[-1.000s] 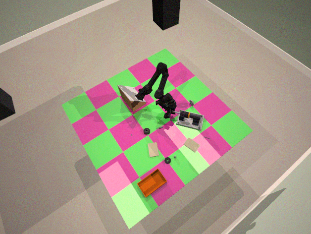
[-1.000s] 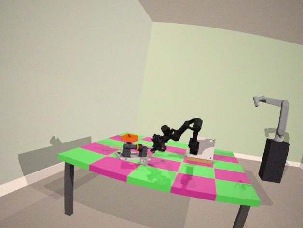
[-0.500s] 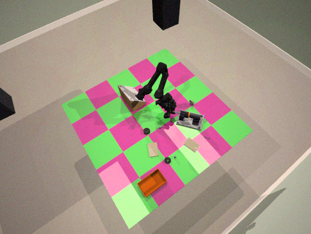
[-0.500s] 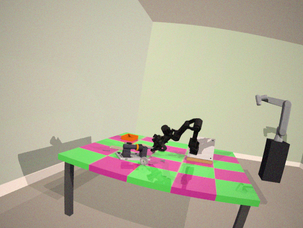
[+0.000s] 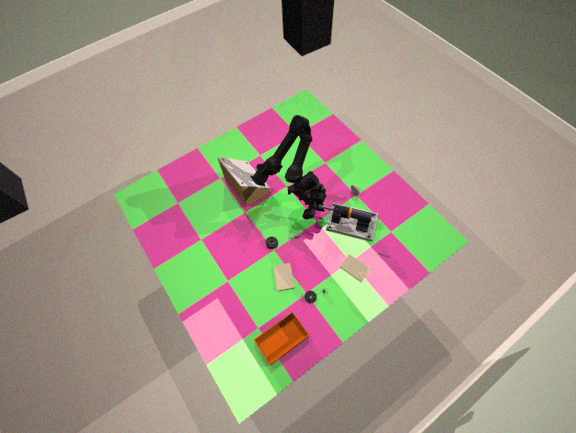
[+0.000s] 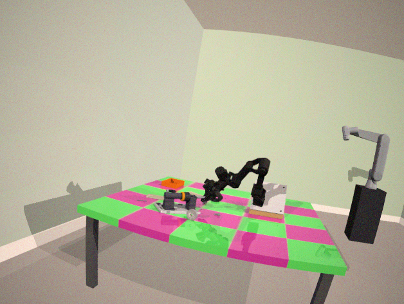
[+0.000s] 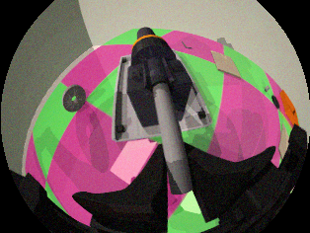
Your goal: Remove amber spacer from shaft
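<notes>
My gripper tip is 5 cm short of the grey shaft, 4 cm to the right of it and 2 cm below it. The rest, counted from my gripper tip: grey gear (21 cm to the left, 3 cm below, 2 cm behind); amber spacer (9 cm ahead, 8 cm to the left, 2 cm above); orange tray (49 cm to the right, 40 cm ahead, 5 cm below).
</notes>
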